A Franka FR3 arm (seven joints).
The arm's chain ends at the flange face. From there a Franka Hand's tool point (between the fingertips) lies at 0.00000 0.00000 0.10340 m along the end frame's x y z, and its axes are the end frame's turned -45 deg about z.
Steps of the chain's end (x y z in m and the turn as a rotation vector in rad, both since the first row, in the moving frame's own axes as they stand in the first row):
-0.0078, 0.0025, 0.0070, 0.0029, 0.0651, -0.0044
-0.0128, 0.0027, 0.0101, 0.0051, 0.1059, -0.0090
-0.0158, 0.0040, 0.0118, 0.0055, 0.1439, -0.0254
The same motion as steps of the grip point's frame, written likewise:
-0.0023, 0.0008, 0.0068, -0.0440, 0.0481, -0.0044
-0.0028, 0.0002, 0.0095, -0.0713, 0.0785, -0.0090
-0.0030, 0.0016, 0.0107, -0.0979, 0.1056, -0.0254

